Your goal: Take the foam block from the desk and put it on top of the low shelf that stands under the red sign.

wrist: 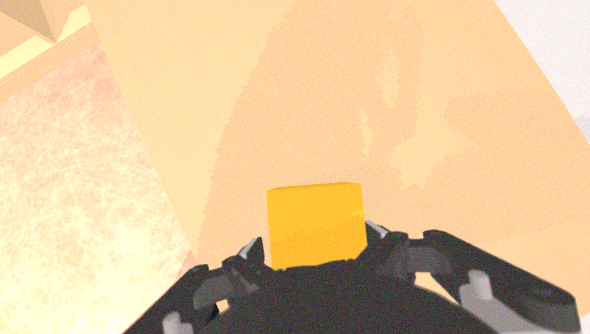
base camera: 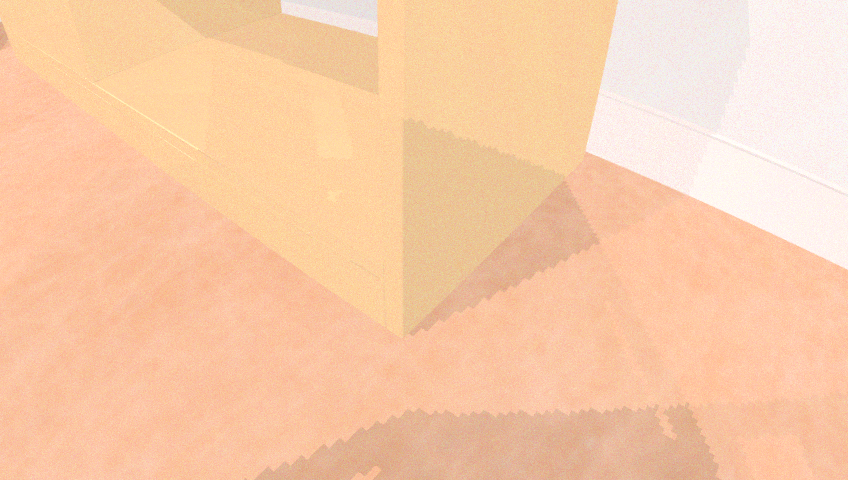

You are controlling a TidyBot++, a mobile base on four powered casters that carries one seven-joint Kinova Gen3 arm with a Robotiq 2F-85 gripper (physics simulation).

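Places are measured from the arm's base along level axes (x ahead, y left, z up), in metres.
Where they show: gripper, fingertip midpoint: (wrist: 312,240).
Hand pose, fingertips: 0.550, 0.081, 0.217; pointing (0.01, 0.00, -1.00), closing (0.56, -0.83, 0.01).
Note:
After its pixels a point has its place, as x, y, z.
In the wrist view the yellow-orange foam block (wrist: 315,224) @(0.572, 0.091, 0.258) rests on the pale wooden top of the low shelf (wrist: 322,90) @(0.677, 0.128, 0.213). My gripper (wrist: 312,240) @(0.550, 0.081, 0.217) is open: its two fingers stand apart on either side of the block, with a small gap to each side. The arm's shadow falls across the shelf top. In the base camera view the low shelf (base camera: 487,79) @(0.438, -0.047, -0.197) shows from the side as a pale wooden unit, its corner close in front of the base. The block and the gripper do not show in the base camera view.
The shelf stands on an orange floor (base camera: 164,369) @(0.318, 0.209, -0.397) near a white wall with a baseboard (base camera: 725,165) @(0.575, -0.367, -0.337) at the right. In the wrist view the floor (wrist: 105,181) @(0.182, 0.959, -0.397) shows far below at the left, past the shelf top's edge.

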